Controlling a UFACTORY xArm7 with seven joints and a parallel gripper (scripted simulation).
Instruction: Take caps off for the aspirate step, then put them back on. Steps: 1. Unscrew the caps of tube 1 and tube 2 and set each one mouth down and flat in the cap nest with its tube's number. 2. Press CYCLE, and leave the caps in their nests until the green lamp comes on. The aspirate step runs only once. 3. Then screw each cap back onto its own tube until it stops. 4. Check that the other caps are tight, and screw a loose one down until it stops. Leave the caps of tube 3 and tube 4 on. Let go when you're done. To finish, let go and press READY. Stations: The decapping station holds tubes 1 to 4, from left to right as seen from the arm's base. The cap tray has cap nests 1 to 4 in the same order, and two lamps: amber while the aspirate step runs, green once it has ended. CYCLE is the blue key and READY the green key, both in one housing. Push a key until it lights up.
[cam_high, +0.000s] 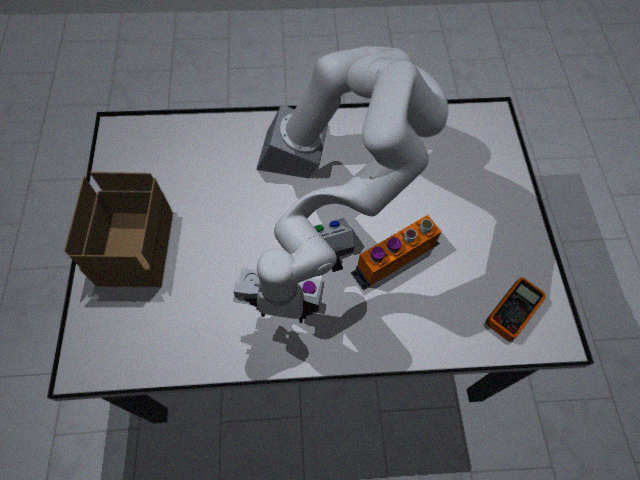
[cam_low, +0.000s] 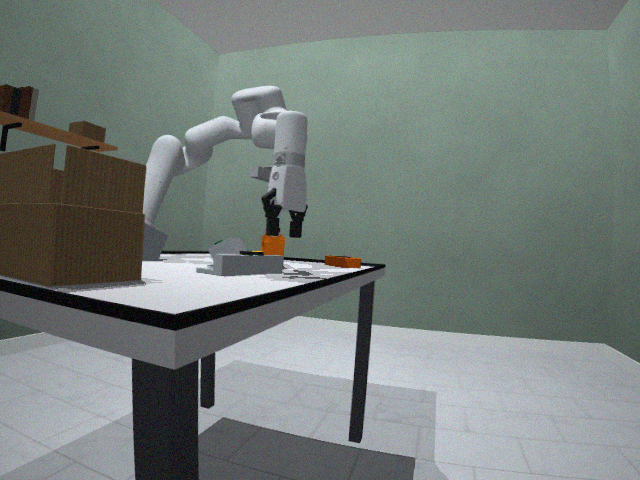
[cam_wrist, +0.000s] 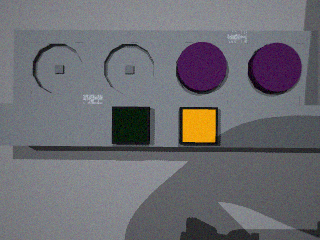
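Now: the purple cap 11 cm behind my hand, 1 cm to the left of it and 9 cm below it. Also, from my hand: blue key 27 cm behind, 12 cm to the left, 4 cm below; then green key 25 cm behind, 8 cm to the left, 4 cm below; then grey key housing 24 cm behind, 10 cm to the left, 5 cm below.
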